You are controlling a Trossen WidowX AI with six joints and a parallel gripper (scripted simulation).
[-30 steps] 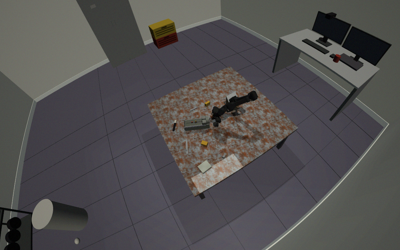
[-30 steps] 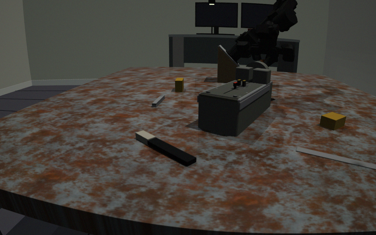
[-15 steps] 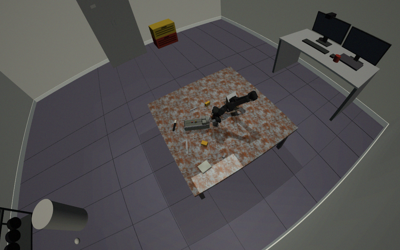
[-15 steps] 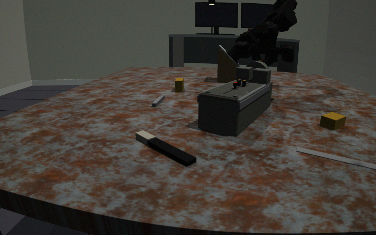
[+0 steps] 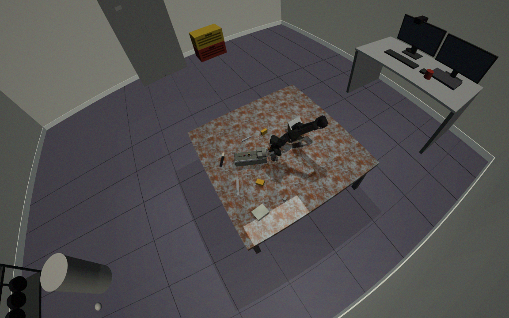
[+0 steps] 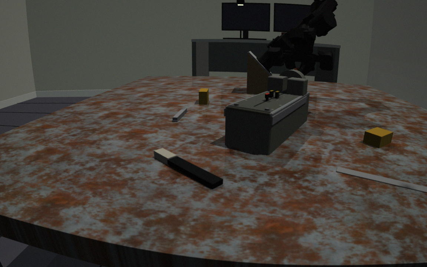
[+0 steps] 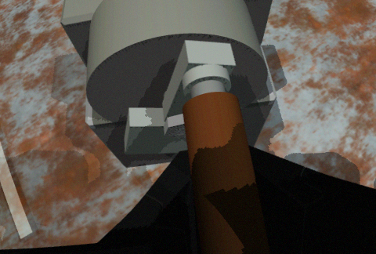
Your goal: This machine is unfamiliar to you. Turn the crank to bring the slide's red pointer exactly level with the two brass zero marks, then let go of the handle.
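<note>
Right now the brown crank handle is 1 cm behind my gripper tip, 1 cm to the left of it and 2 cm above it. The rest, counted from my gripper tip: red pointer: 18 cm ahead, 10 cm to the right, 1 cm below; then small grey bar: 4 cm ahead, 30 cm to the right, 9 cm below; then grey strip: 37 cm ahead, 7 cm to the left, 9 cm below.
</note>
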